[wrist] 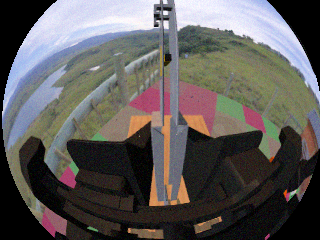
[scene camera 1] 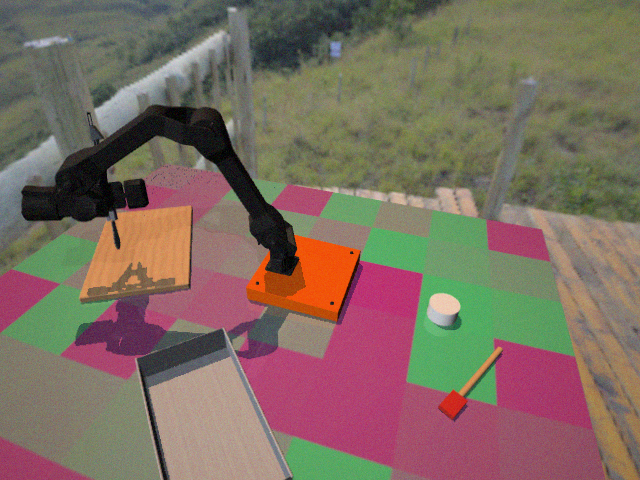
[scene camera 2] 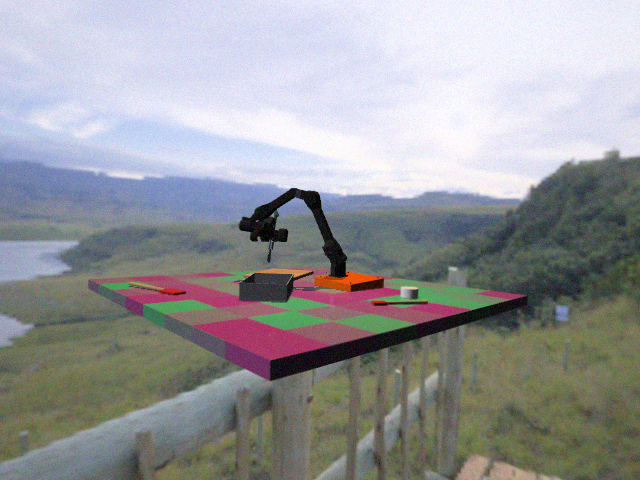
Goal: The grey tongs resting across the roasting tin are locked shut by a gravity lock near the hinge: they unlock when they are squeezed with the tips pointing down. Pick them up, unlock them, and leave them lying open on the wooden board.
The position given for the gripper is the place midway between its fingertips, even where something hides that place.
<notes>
In view: the gripper (scene camera 1: 112,192), a white cylinder (scene camera 1: 443,309) and a roasting tin (scene camera 1: 201,409).
The gripper shows as well in the wrist view (wrist: 163,124). The roasting tin is seen too in scene camera 2 (scene camera 2: 259,286).
</notes>
